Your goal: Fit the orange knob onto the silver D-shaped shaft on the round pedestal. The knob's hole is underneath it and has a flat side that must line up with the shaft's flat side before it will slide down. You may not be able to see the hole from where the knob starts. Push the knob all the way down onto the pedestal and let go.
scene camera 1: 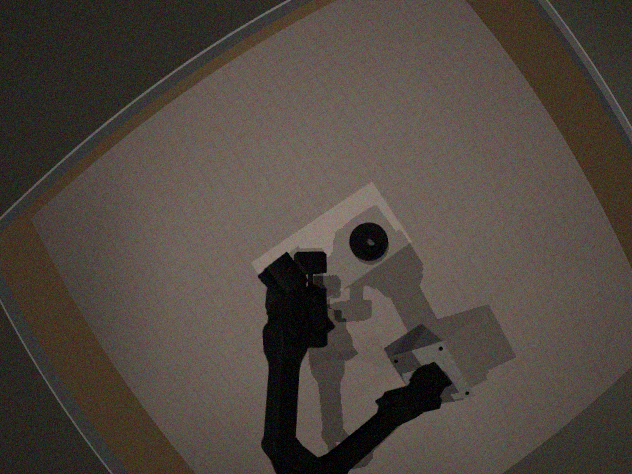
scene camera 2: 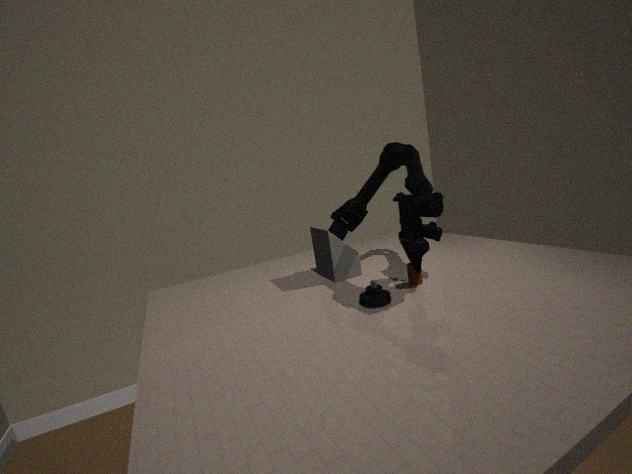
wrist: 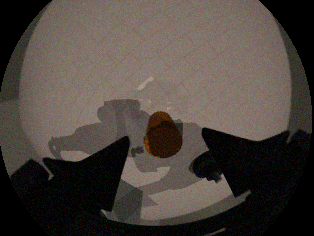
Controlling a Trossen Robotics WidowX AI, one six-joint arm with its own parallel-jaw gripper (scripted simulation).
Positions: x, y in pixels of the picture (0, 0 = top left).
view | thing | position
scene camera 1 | my gripper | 311, 294
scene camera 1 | round black pedestal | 368, 241
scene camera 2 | my gripper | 415, 267
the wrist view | my gripper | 166, 136
